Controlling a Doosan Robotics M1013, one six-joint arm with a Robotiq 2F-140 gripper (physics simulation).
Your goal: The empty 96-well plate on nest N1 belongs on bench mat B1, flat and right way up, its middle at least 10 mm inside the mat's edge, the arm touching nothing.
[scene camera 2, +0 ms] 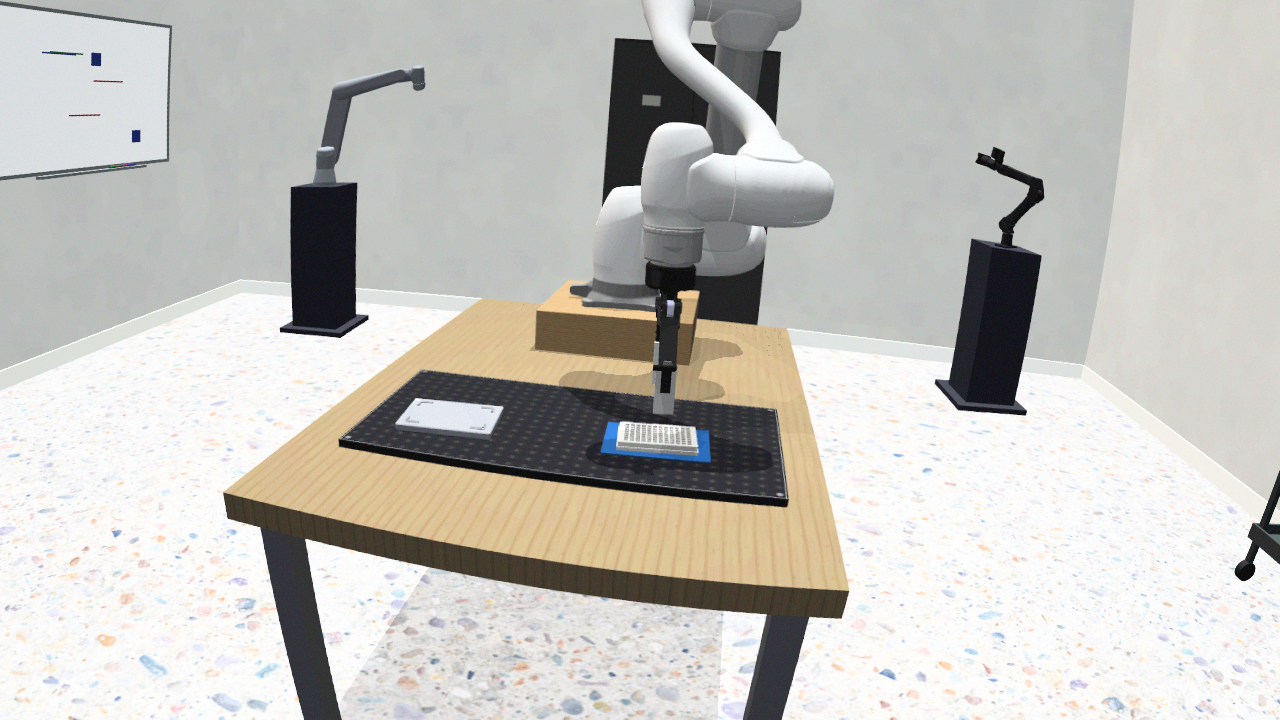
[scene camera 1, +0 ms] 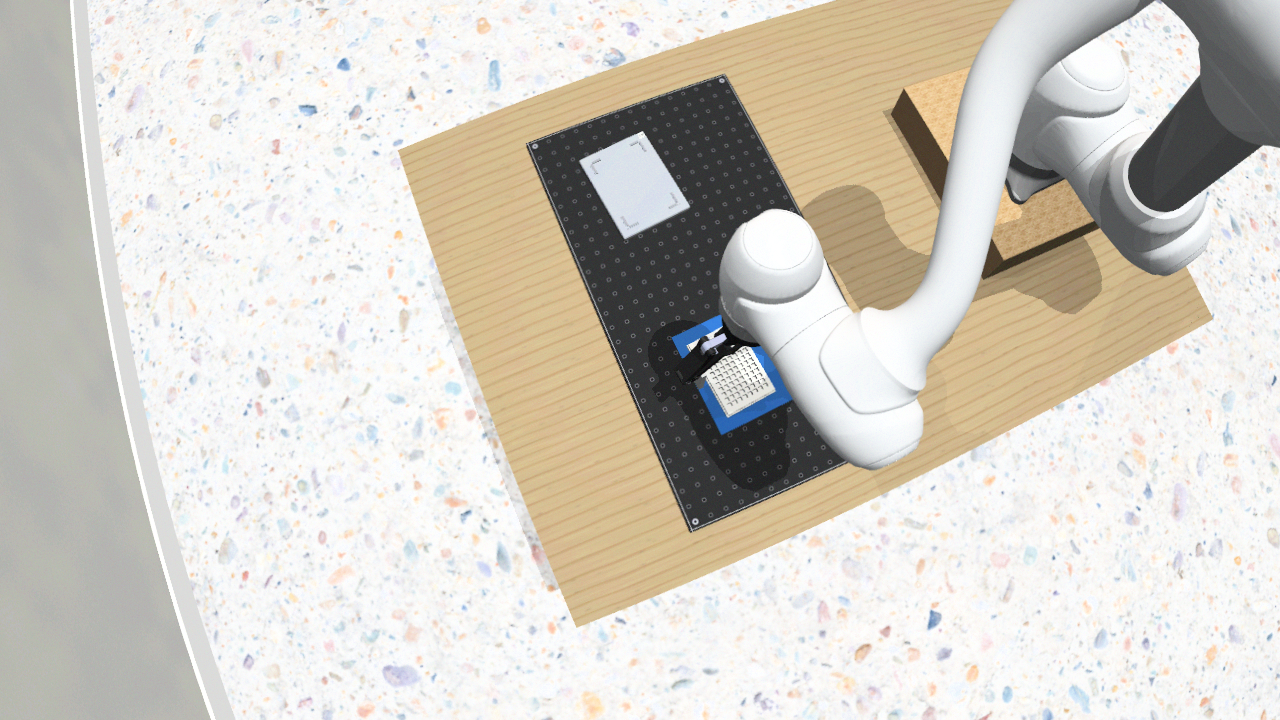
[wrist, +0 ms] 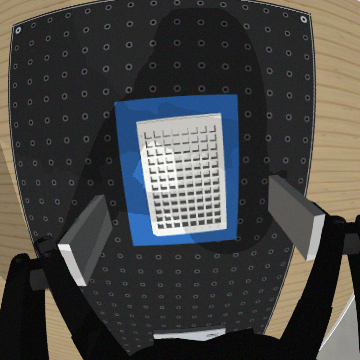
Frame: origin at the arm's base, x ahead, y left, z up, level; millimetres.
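Seen in the pictures: gripper, fingertip midpoint: [scene camera 2: 661, 397] [scene camera 1: 736, 357] [wrist: 188, 203]; arm's base, link origin: [scene camera 2: 624, 300] [scene camera 1: 1025, 145].
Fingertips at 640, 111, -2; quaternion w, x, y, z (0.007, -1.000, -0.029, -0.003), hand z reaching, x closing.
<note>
Pixels of each thing's top centre, then the offset from my fingertips to it, as dx, dy, dz. Level surfaces: height alone.
- white 96-well plate, top centre: [wrist: 184, 180] [scene camera 1: 731, 366] [scene camera 2: 657, 434] -1, -1, -62
- blue mat B1, surface height: dz -77
- light grey nest N1, top centre: [scene camera 1: 633, 182] [scene camera 2: 450, 413] [wrist: 192, 355] -2, -346, -64
- black perforated board, surface height: dz -79
- wooden table, surface height: dz -92
The white 96-well plate [scene camera 1: 739, 383] [scene camera 2: 657, 436] [wrist: 185, 175] lies flat, wells up, on the blue mat B1 [scene camera 1: 723, 426] [scene camera 2: 704, 445] [wrist: 230, 106], slightly turned against it. Blue shows on all four sides of the plate in the wrist view. My gripper [scene camera 2: 663, 404] [wrist: 188, 203] is open and empty. Its fingers stand wide apart, above the plate and clear of its two long sides. In scene camera 1 the arm hides part of the mat and gripper. The light grey nest N1 [scene camera 1: 633, 186] [scene camera 2: 450, 417] has corner marks and carries no plate.
The black perforated board [scene camera 1: 590, 268] [scene camera 2: 537, 454] [wrist: 50, 100] lies under mat and nest on the wooden table [scene camera 1: 501, 358] [scene camera 2: 537, 528]. The arm's base stands on a wooden block [scene camera 1: 1029, 237] [scene camera 2: 590, 335] behind the board. Two dark pedestals with small arms stand beyond the table.
</note>
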